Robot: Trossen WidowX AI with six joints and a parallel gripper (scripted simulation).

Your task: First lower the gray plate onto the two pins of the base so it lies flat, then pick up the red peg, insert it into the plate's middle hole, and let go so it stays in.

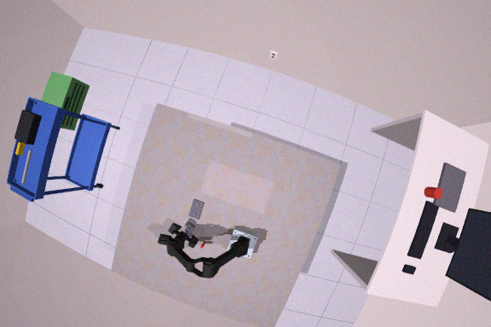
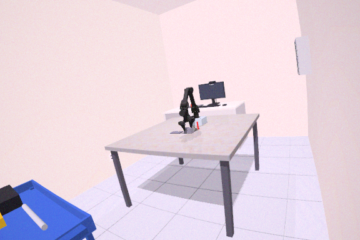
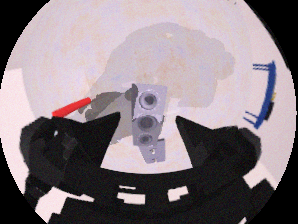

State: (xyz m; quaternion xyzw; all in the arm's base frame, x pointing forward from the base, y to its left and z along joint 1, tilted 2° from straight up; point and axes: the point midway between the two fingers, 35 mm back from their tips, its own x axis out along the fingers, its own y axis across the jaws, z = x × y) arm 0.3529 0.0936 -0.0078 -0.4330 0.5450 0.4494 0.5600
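Now: gripper tip right at the gray plate. Also, from my gripper tip: red peg (13 cm behind, 4 cm to the left, 1 cm above).
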